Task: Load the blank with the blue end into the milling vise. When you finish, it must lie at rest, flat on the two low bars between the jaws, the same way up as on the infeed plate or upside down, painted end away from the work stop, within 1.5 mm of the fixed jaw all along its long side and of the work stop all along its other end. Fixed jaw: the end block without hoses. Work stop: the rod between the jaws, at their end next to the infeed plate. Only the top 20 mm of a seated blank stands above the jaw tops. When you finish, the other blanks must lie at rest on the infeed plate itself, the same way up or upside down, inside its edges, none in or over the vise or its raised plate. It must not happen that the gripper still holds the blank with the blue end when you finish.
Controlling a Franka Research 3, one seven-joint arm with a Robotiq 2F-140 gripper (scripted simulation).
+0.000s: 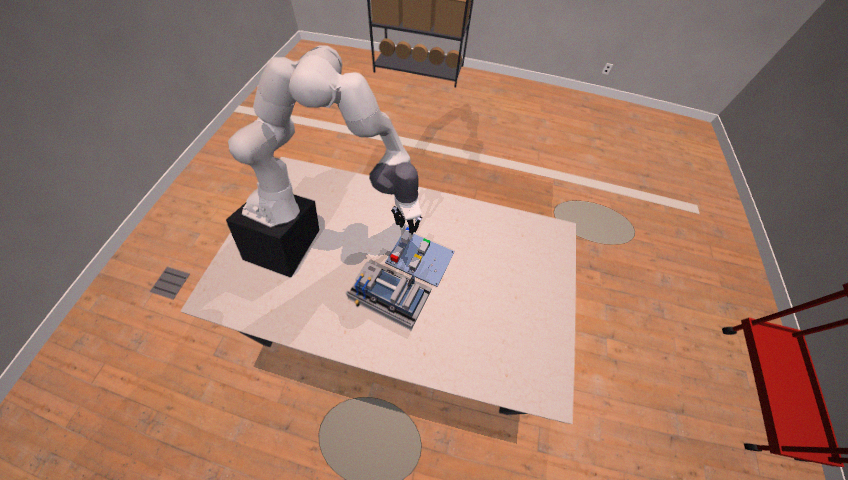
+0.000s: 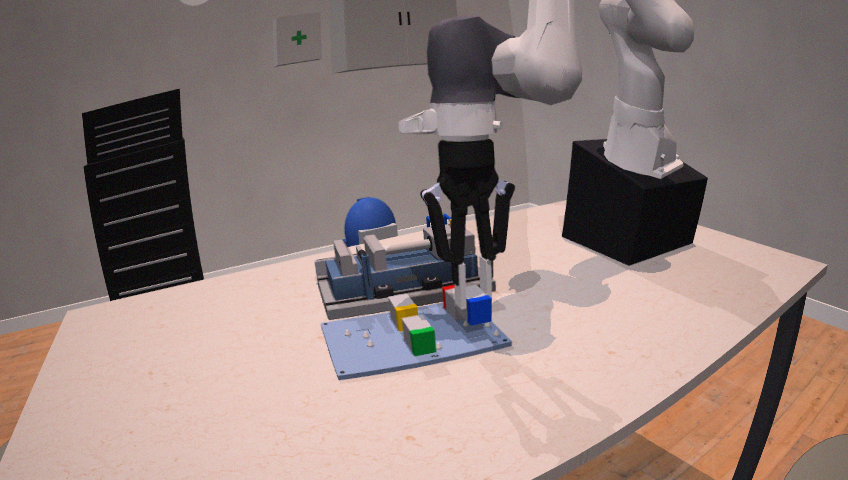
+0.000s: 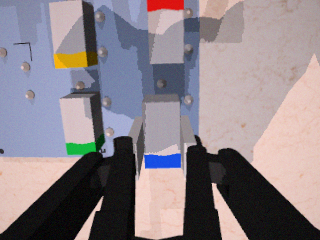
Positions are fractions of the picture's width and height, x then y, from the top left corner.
Scene:
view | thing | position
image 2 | gripper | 0.56, 0.63
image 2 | green-ended blank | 0.49, 0.70
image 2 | vise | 0.52, 0.56
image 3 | gripper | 0.51, 0.54
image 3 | green-ended blank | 0.25, 0.47

